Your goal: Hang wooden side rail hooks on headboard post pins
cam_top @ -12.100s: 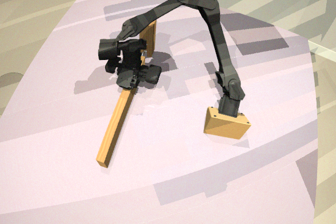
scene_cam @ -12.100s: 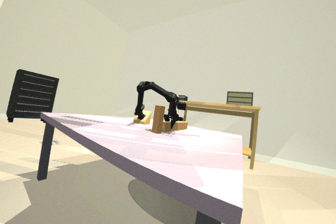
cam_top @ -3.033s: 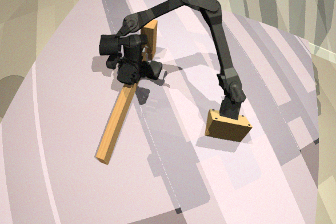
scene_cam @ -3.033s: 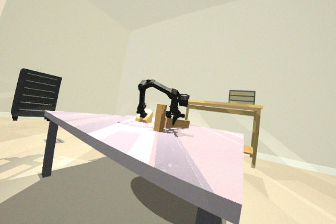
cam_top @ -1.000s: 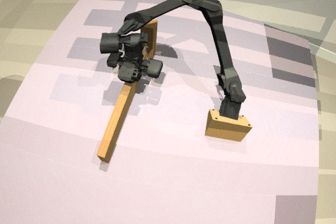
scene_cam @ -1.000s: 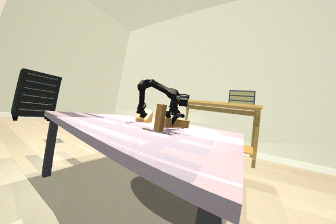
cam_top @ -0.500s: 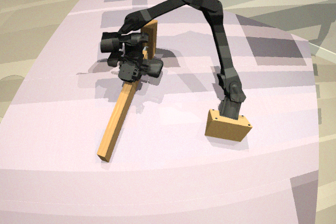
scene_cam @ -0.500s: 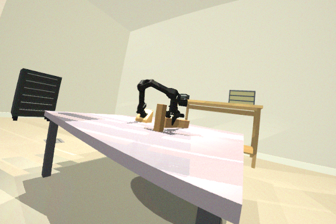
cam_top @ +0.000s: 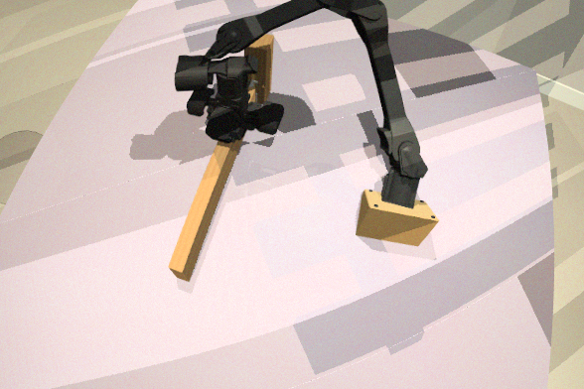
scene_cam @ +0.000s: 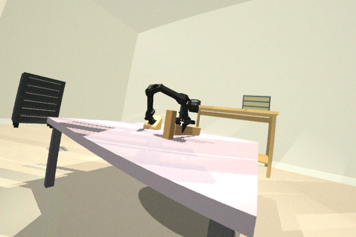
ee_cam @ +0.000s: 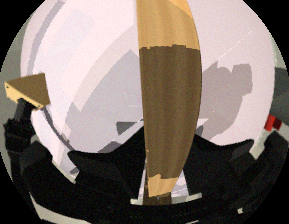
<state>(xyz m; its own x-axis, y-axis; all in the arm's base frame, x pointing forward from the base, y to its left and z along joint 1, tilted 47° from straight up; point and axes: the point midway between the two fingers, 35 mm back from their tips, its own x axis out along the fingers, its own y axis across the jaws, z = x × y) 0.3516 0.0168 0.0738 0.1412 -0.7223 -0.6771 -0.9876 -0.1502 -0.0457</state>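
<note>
Now: gripper tip 10 mm short of the headboard post, 140 mm to the left of it and 40 mm below it.
</note>
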